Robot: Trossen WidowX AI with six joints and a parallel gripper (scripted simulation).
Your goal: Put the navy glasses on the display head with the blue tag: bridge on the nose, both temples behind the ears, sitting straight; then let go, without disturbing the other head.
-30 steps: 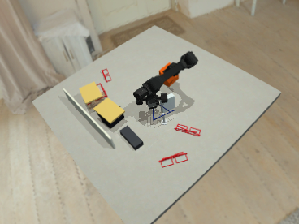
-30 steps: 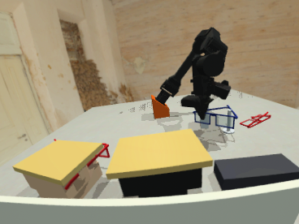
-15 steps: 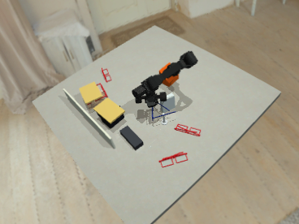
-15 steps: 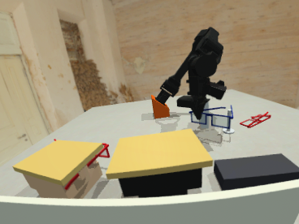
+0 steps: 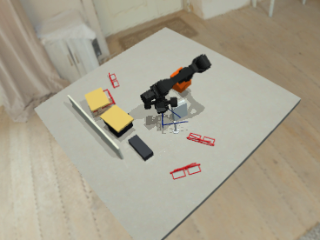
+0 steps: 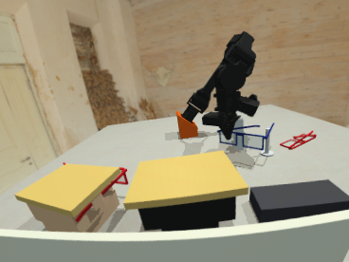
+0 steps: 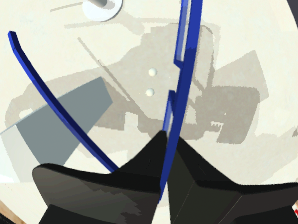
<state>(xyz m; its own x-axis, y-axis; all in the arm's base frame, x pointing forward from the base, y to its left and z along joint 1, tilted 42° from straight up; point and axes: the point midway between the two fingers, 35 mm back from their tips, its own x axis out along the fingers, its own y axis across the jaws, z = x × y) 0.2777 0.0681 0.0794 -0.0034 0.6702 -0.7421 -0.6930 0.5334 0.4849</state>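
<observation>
Now: gripper tip 120 mm to the right of the small white post, 40 mm above it and 20 mm short of it. Round my gripper tip: dark case (240 mm ahead, 50 mm to the left, 40 mm below); display head (370 mm to the right, 170 mm ahead, 10 mm below); white block (80 mm behind, 60 mm to the left, 10 mm below).
</observation>
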